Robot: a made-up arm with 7 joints.
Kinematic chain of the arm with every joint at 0, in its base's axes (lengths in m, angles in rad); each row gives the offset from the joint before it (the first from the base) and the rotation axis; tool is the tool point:
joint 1: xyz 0 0 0.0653 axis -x
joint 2: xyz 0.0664 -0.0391 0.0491 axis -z
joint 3: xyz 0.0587 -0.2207 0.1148 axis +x
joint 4: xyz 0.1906 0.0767 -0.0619 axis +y
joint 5: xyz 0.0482 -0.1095 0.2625 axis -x
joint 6: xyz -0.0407 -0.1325 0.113 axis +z
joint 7: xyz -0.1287 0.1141 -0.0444 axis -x
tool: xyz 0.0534 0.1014 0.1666
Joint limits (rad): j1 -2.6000..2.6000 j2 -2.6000..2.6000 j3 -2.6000..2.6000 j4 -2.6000..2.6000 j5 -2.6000..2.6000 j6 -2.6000..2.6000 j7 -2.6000..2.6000
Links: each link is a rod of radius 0.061 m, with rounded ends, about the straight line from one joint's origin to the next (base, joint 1, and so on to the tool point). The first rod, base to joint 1, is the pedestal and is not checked.
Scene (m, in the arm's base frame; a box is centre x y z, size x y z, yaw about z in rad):
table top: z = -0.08
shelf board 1: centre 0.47 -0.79 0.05 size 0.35 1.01 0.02 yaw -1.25
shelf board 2: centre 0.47 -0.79 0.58 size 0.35 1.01 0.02 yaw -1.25
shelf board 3: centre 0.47 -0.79 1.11 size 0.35 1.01 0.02 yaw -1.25
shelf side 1: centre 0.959 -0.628 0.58 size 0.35 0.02 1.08 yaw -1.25
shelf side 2: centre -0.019 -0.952 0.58 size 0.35 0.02 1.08 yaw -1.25
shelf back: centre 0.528 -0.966 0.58 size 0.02 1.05 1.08 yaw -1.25
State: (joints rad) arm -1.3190 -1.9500 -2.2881 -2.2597 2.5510 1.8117 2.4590
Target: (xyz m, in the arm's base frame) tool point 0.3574 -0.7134 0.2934
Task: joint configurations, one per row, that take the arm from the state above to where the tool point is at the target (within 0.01 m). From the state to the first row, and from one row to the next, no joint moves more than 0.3 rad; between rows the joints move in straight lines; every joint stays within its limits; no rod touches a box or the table.
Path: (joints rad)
1: -1.5638 -2.1682 -2.4440 -2.4017 2.4010 1.7016 2.4346
2: -1.8086 -2.3864 -2.6000 -2.5437 2.2510 1.5915 2.4103

